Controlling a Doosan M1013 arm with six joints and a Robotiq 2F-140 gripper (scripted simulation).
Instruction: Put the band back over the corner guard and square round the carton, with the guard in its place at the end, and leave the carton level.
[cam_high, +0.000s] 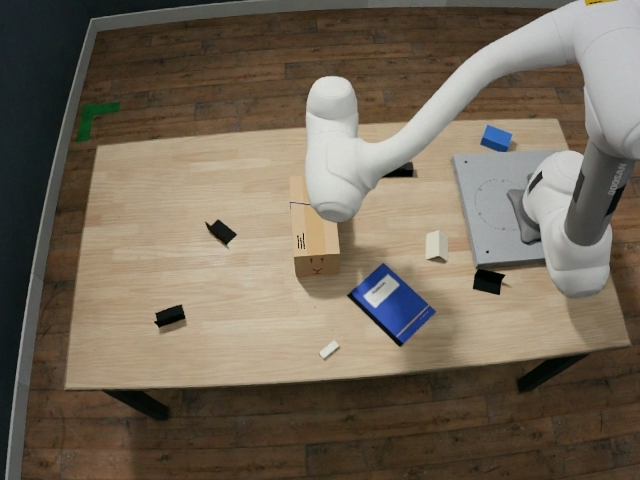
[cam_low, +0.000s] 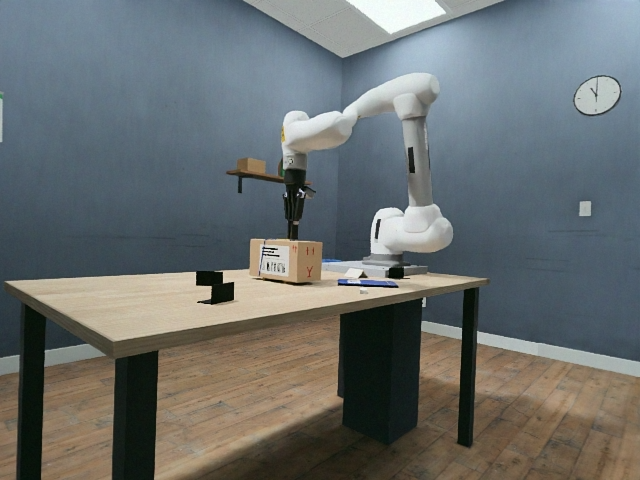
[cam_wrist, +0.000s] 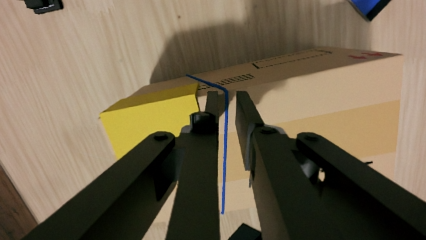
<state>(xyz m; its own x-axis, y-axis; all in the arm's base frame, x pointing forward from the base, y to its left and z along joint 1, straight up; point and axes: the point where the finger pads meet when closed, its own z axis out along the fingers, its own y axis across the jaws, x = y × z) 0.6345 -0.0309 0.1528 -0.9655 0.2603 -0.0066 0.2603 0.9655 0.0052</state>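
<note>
The yellow corner guard is 60 mm to the right of my hand, 50 mm below it and 10 mm behind it. Round my hand: brown carton 100 mm below, 50 mm ahead, 10 mm to the left; then blue cube 580 mm behind, 270 mm to the right, 160 mm below; then white piece 350 mm to the left, 180 mm below, 50 mm ahead.
</note>
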